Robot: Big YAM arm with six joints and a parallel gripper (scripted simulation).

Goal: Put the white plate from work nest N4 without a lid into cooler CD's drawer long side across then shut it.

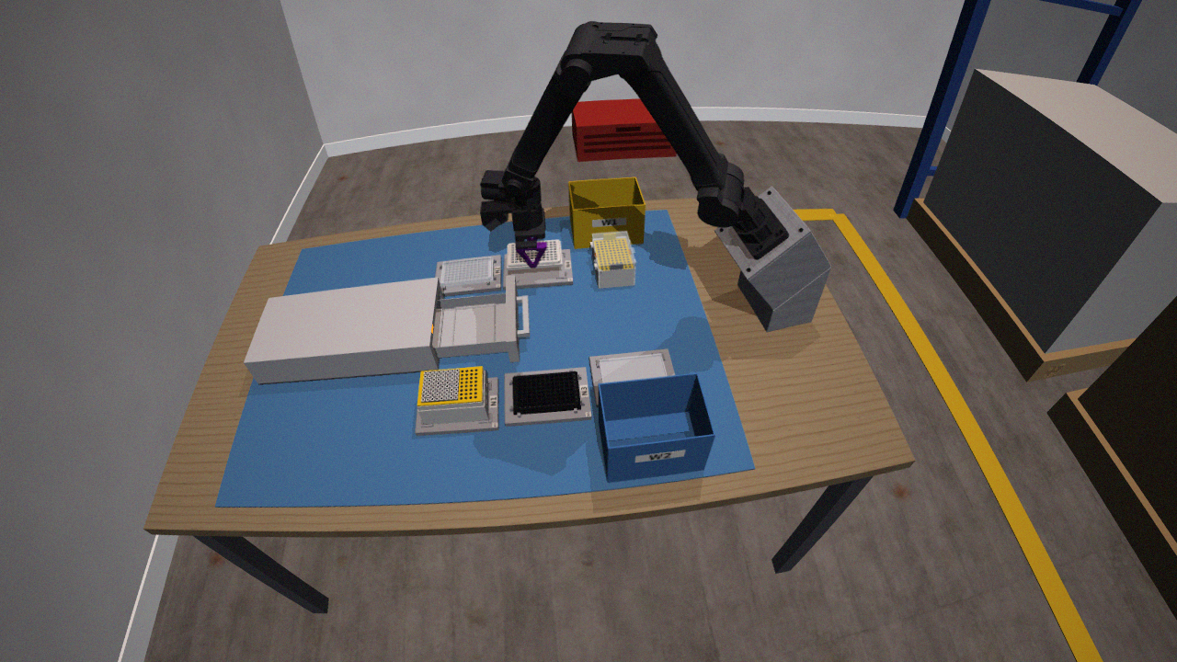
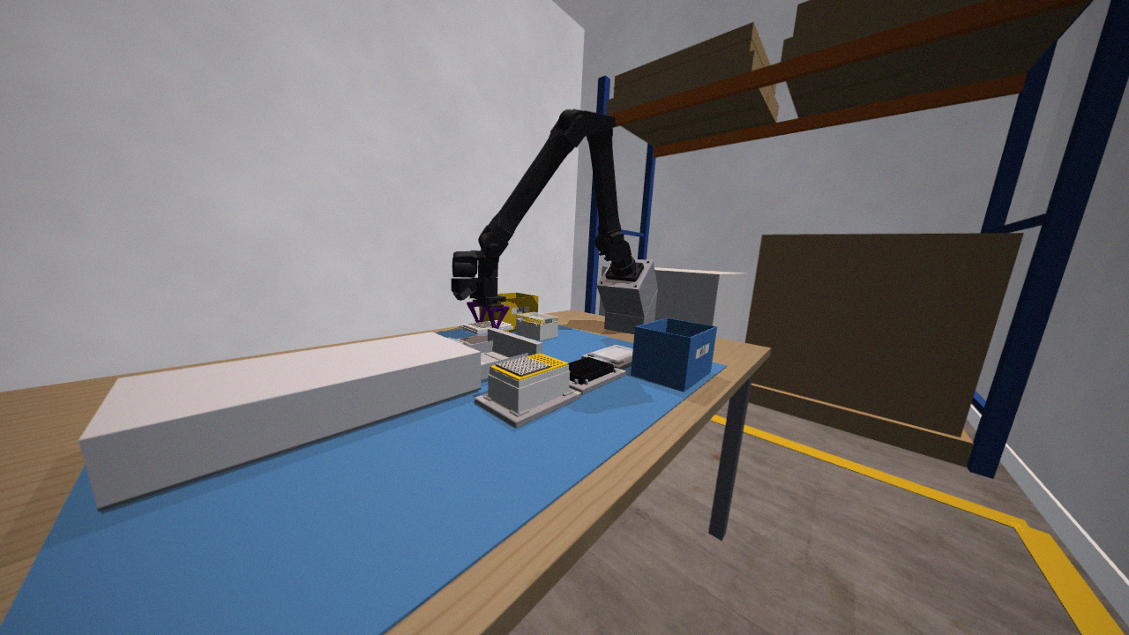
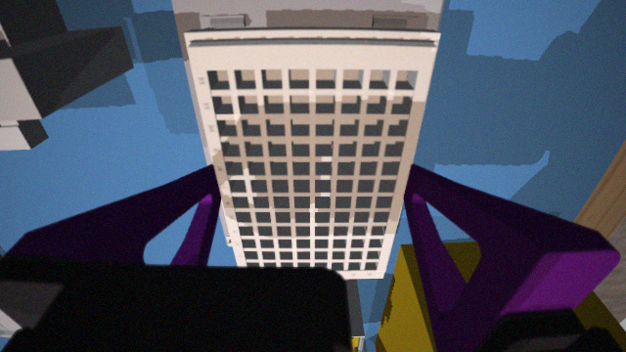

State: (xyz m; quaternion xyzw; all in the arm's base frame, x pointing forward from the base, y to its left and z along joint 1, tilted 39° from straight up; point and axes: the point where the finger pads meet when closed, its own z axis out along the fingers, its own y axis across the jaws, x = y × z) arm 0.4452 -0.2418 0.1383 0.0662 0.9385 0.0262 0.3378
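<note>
The grey nest is 1 cm behind my hand and 5 cm below it. Also, from my hand: yellow bin W1 (20 cm behind, 11 cm to the right, 2 cm below); then drawer (20 cm ahead, 17 cm to the left, 3 cm below); then cooler CD (32 cm ahead, 15 cm to the left, 2 cm below).
</note>
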